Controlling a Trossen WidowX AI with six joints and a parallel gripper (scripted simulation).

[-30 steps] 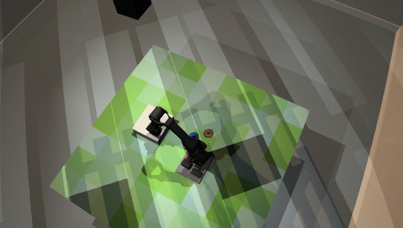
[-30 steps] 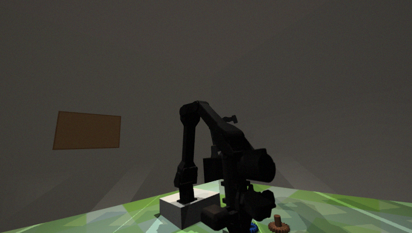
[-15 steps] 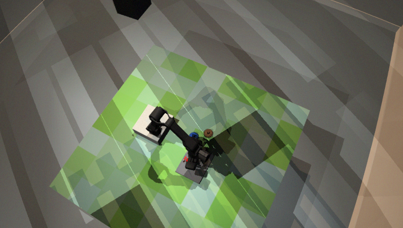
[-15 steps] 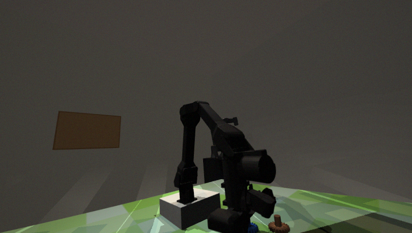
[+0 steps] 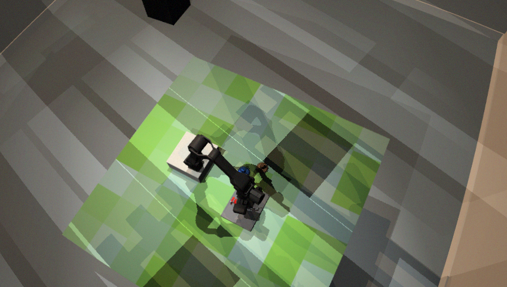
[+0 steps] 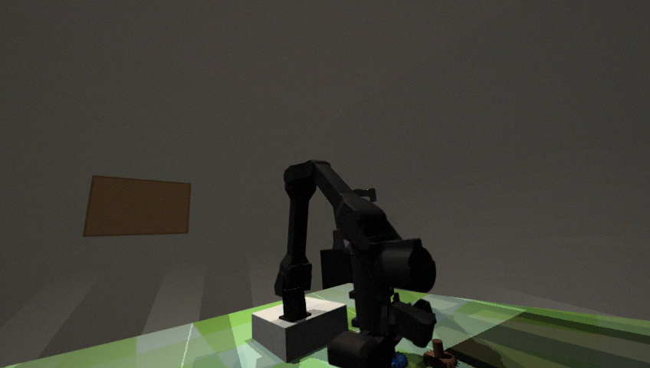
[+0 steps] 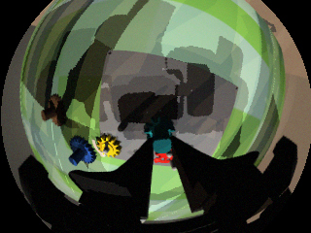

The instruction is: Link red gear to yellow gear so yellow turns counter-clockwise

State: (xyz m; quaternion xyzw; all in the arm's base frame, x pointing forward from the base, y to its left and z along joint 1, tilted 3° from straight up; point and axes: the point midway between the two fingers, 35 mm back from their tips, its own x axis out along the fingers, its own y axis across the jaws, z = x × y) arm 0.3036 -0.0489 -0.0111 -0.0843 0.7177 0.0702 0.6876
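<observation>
The teal gear is 1 cm below my gripper tip. From my gripper tip the other things lie so: red gear 3 cm behind, 2 cm to the right, 2 cm below; then blue gear 8 cm behind, 14 cm to the left, 2 cm below; then curved white arrow 6 cm behind, 10 cm to the left, 3 cm below.
</observation>
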